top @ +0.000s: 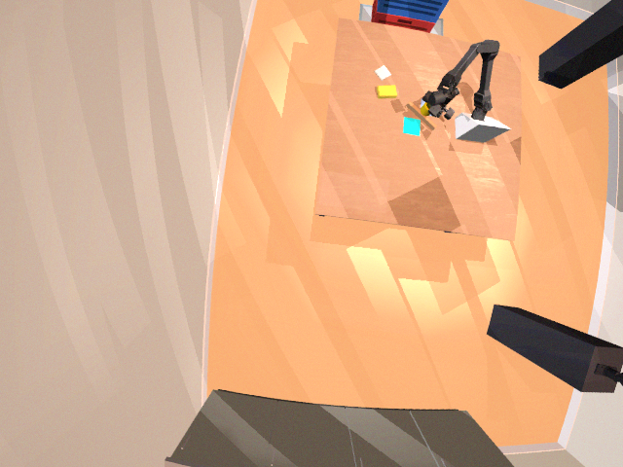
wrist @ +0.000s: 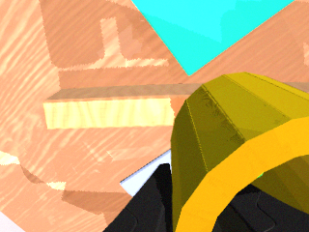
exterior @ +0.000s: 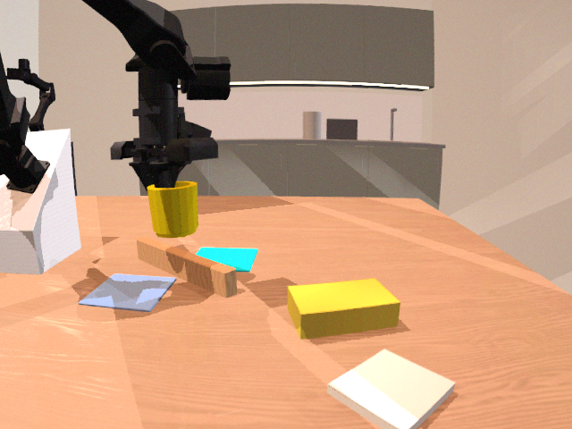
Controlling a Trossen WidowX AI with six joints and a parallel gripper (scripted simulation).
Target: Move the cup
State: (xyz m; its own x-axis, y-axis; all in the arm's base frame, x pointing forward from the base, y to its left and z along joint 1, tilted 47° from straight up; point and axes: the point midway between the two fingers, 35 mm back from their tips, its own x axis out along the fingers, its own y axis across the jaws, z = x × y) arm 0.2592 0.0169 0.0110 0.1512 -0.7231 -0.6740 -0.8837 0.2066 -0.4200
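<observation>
The cyan pad is 7 cm ahead of my gripper tip, 6 cm to the left of it and 11 cm below it. From my gripper tip the other things lie so: yellow cup 2 cm ahead, 1 cm to the right; then wooden bar 3 cm ahead, 1 cm to the right, 9 cm below; then yellow block 26 cm ahead, 11 cm to the right, 8 cm below.
</observation>
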